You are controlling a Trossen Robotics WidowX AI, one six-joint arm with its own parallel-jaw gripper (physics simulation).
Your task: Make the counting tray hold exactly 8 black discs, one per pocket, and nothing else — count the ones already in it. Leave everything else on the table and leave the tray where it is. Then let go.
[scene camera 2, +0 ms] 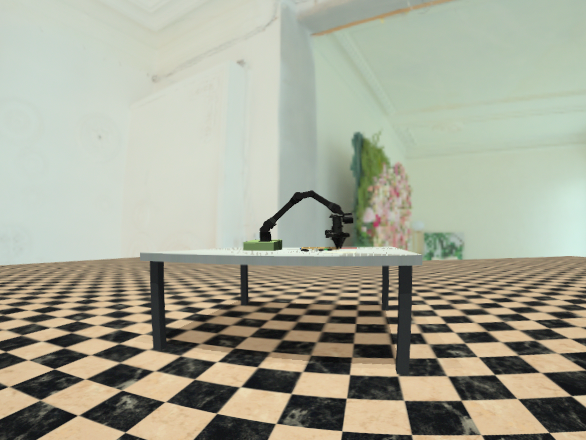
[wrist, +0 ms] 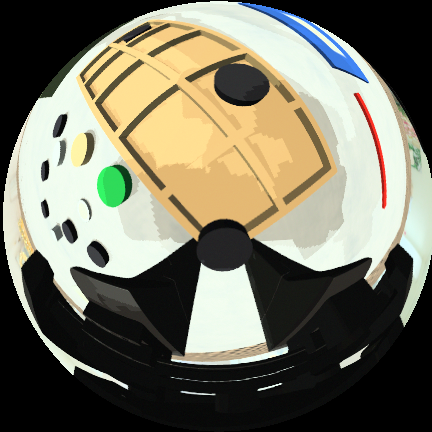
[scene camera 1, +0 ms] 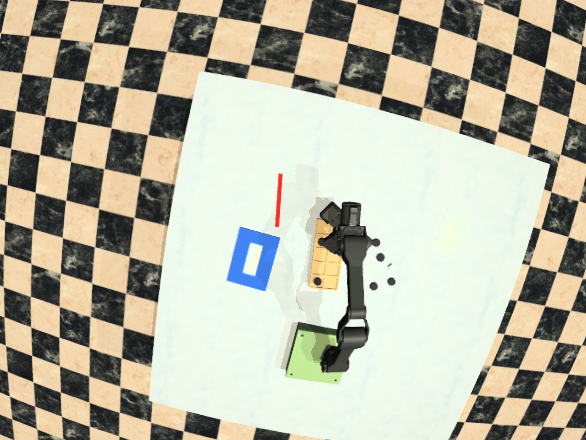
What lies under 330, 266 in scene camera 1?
A tan counting tray.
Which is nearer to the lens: the tan counting tray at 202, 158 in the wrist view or the green disc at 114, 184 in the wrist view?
The tan counting tray.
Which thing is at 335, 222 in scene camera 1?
The gripper.
